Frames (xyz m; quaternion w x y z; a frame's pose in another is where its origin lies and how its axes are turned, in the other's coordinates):
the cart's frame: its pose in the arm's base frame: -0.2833 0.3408 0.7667 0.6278 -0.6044 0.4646 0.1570
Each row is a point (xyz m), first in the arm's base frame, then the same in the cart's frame.
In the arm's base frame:
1: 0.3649 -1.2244 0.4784
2: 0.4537 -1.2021 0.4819
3: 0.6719 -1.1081 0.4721
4: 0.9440 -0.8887 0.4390
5: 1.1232 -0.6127 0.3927
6: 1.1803 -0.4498 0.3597
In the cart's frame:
1: 1.1298 -0.6595 -1.1143
2: 1.1651 -0.7242 -1.0597
3: 1.2516 -0.8630 -0.8872
4: 1.3385 -1.0009 -0.5762
5: 1.3666 -1.0478 -0.2484
6: 1.3624 -1.0350 -0.0732

